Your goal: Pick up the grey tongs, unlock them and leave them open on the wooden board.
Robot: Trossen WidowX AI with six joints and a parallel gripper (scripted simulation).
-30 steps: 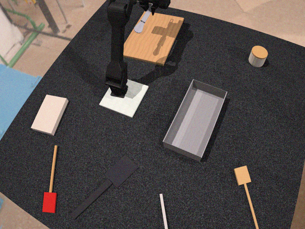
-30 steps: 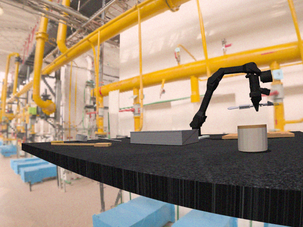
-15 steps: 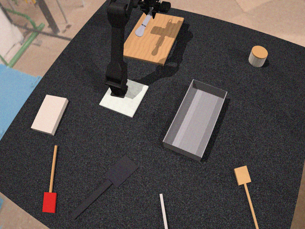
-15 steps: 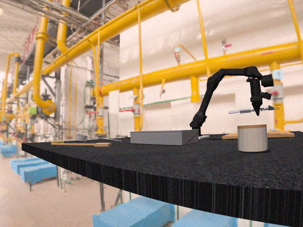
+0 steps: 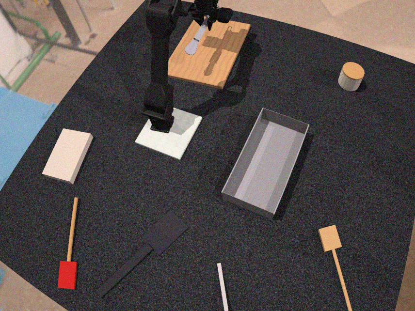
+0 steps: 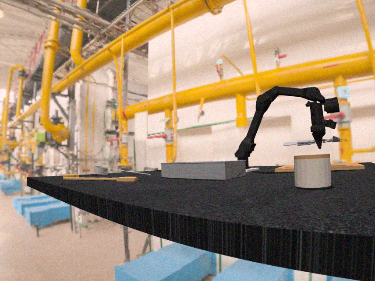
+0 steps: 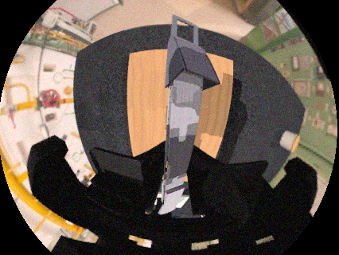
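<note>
The wooden board lies 80 mm below my gripper tip and 10 mm to the right of it. From my gripper tip the other things lie so: lidded jar: 540 mm ahead, 60 mm to the right, 60 mm below; then pale block: 570 mm to the right, 340 mm behind, 80 mm below; then grey roasting tin: 450 mm to the right, 300 mm ahead, 60 mm below.
</note>
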